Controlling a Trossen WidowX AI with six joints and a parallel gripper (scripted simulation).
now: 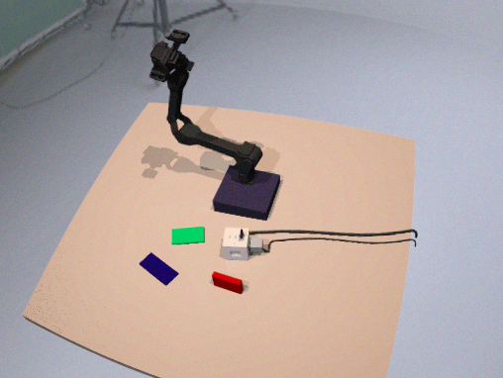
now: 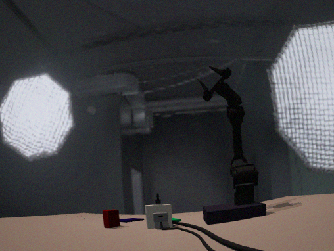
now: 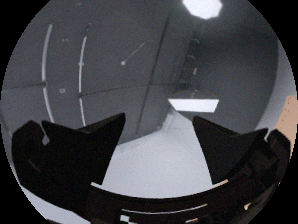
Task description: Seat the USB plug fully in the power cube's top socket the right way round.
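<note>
Now: the dark USB plug 20 cm ahead of my gripper tip, 29 cm to the left of it and 55 cm below it. Also, from my gripper tip: flat blue block 36 cm ahead, 4 cm to the left, 64 cm below; green block 19 cm ahead, 9 cm to the left, 64 cm below; red block 35 cm ahead, 30 cm to the left, 61 cm below.
</note>
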